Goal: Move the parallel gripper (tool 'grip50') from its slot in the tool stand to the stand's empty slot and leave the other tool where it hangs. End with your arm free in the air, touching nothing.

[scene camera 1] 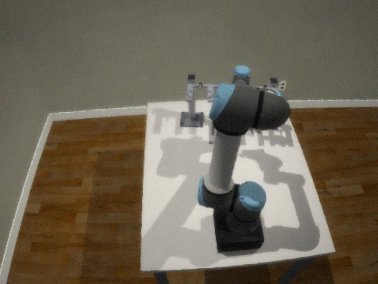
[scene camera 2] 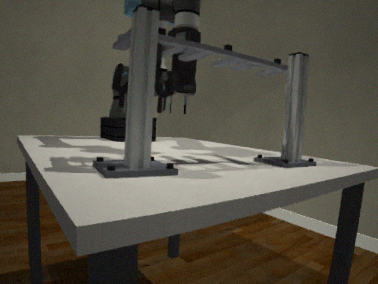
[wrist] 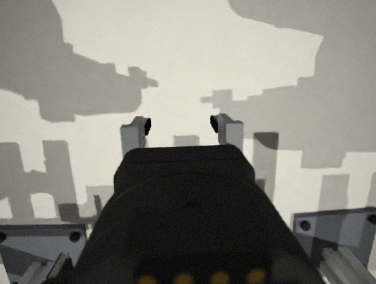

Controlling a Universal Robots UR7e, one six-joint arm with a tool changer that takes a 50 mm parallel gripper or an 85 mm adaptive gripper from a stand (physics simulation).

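Frame: origin at the arm's base, x right, y ahead, z up, level; metres.
Seen in the pictures: arm's base, origin of the base link: [scene camera 1: 242, 219] [scene camera 2: 125, 117].
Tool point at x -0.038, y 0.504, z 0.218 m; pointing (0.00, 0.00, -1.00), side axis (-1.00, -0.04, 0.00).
Pixels of each thing's top centre, then the offset from my tool point to it. "pt": a spot on its surface instead. Level surfaces: height alone.
- stand's rail, surface spot: [scene camera 2: 207, 49] pt dx +0.050, dy +0.214, dz -0.050 m
- second post, surface spot: [scene camera 2: 296, 110] pt dx -0.232, dy +0.242, dz -0.167 m
- white table, its level: dz -0.322 m
The parallel gripper [scene camera 2: 178, 106] [wrist: 181, 124] is on my arm's wrist, upright with its fingers down. Its fingers are apart with nothing between them, high above the table. In scene camera 2 its body is beyond the stand's rail [scene camera 2: 207, 49]; I cannot tell whether it touches a slot. Empty slot forks [scene camera 2: 235, 64] show under the rail right of it. The other tool, the dark adaptive gripper [scene camera 2: 162, 86] [wrist: 60, 267], hangs near the left post in scene camera 2, partly hidden by that post. In scene camera 1 my arm hides the parallel gripper's body and much of the rail.
The tool stand has two upright posts [scene camera 1: 191, 104] [scene camera 2: 140, 90] on base plates [scene camera 1: 186, 120] [scene camera 2: 135, 171] [wrist: 45, 231], at either side of my gripper. A second post [scene camera 2: 296, 110] is on the right in scene camera 2. The stand is near the edge of the white table [scene camera 1: 160, 250] [scene camera 2: 150, 200].
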